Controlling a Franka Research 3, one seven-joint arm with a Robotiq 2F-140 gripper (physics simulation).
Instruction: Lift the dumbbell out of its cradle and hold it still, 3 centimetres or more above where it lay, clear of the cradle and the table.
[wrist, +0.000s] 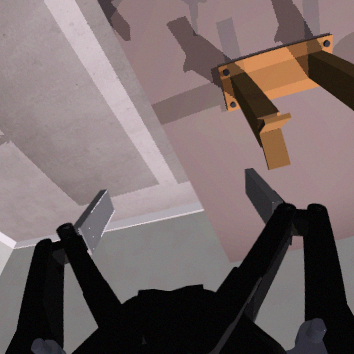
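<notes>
The orange cradle (272, 85) is at the upper right of the wrist view. Its base plate has dark bolts at the corners that show. One upright (251, 97) ends in an angled bracket (276, 150); a second upright (332, 72) runs out of the right edge. The dumbbell does not show in this view. My gripper (176, 190) is open and empty. Its right finger is below the bracket in the picture, with a gap between them; its left finger is far to the left of the cradle.
The pinkish table top (200, 145) lies under the cradle, and its left edge runs diagonally down the picture. Shadows of the arm and cradle fall on it. Grey floor (55, 105) with a pale stripe (107, 85) is at the left, and a grey-green wall (165, 250) is behind the fingers.
</notes>
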